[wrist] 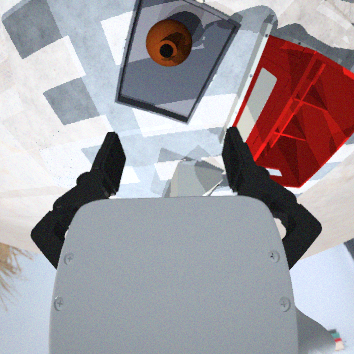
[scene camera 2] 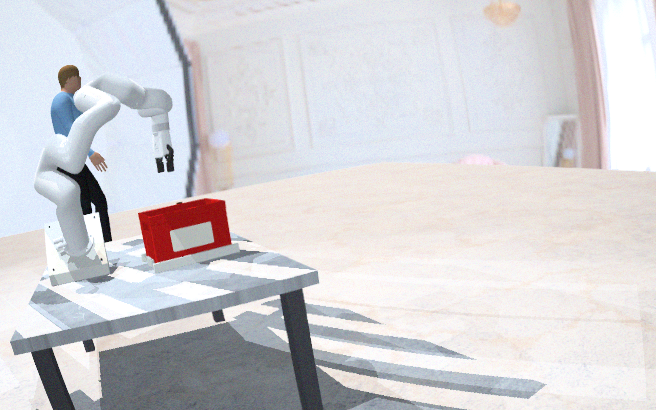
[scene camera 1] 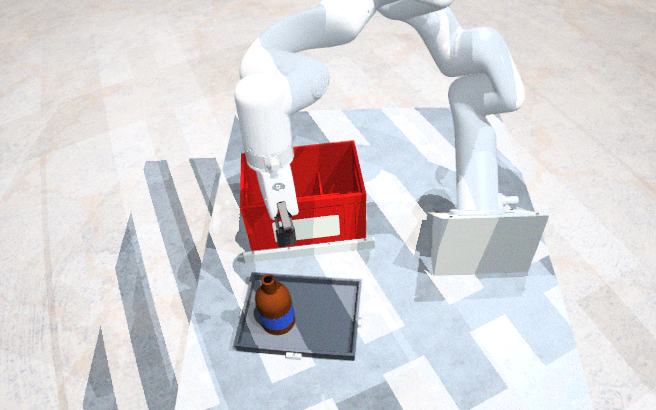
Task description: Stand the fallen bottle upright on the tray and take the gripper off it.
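Where they show: gripper, fingertip midpoint: [wrist: 171,141] [scene camera 2: 166,172] [scene camera 1: 281,226]; arm's base at its link origin: [scene camera 2: 77,242] [scene camera 1: 477,213].
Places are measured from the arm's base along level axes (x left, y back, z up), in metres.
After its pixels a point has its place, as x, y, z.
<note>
A brown bottle [scene camera 1: 274,301] {0.178, -0.458, 0.000} [wrist: 172,37] {0.148, -0.477, 0.008} with a blue band stands upright on the dark grey tray [scene camera 1: 330,356] {0.256, -0.359, -0.105} [wrist: 150,111] {0.176, -0.296, -0.092}, toward the tray's left side in scene camera 1. Its mouth faces up, and no finger touches it. My gripper [scene camera 1: 286,242] [scene camera 2: 165,171] {0.135, -0.422, 0.173} [wrist: 171,141] {0.135, -0.422, 0.173} is open and empty. It hangs high above the table, well apart from the bottle. The bottle and the tray do not show in scene camera 2.
A red divided crate [scene camera 1: 353,220] {-0.037, -0.279, -0.023} [scene camera 2: 185,215] {-0.220, -0.380, 0.039} [wrist: 300,172] {-0.215, -0.285, 0.032} stands beside the tray, with a pale rail [scene camera 1: 310,249] {-0.023, -0.383, -0.094} [scene camera 2: 197,257] {-0.230, -0.392, -0.100} along its base. The arm's base plate [scene camera 1: 487,245] {0.083, 0.002, -0.012} [scene camera 2: 55,250] {-0.003, 0.094, -0.011} stands on the patterned table. A person [scene camera 2: 65,110] stands behind the arm.
</note>
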